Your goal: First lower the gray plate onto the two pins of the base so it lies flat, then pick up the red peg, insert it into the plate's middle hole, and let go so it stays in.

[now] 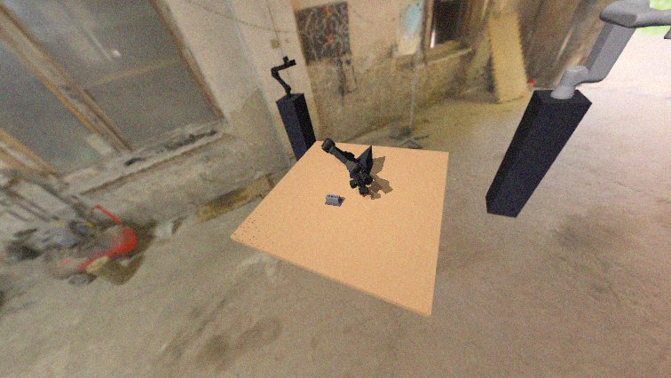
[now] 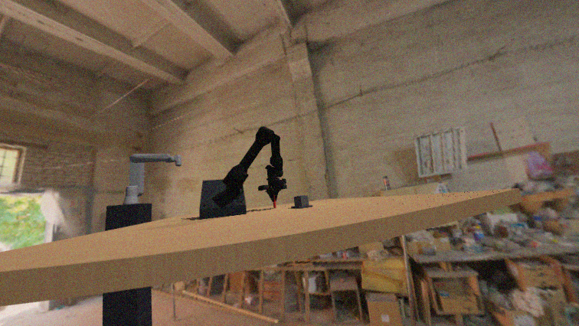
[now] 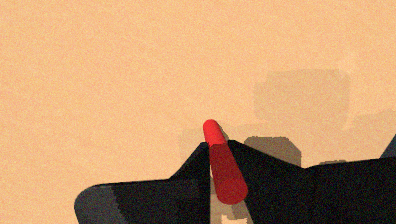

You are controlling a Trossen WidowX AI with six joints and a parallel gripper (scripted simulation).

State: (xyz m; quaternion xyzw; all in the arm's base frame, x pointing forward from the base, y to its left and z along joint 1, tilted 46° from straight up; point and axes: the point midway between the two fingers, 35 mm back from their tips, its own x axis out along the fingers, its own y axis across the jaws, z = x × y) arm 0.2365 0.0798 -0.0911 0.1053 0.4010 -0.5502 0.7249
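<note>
Right now the gray plate is 190 mm to the right of my gripper tip and 100 mm ahead of it. From my gripper tip the other things lie so: red peg right at my gripper tip; then dark base 190 mm to the right, 100 mm ahead, 30 mm below.
</note>
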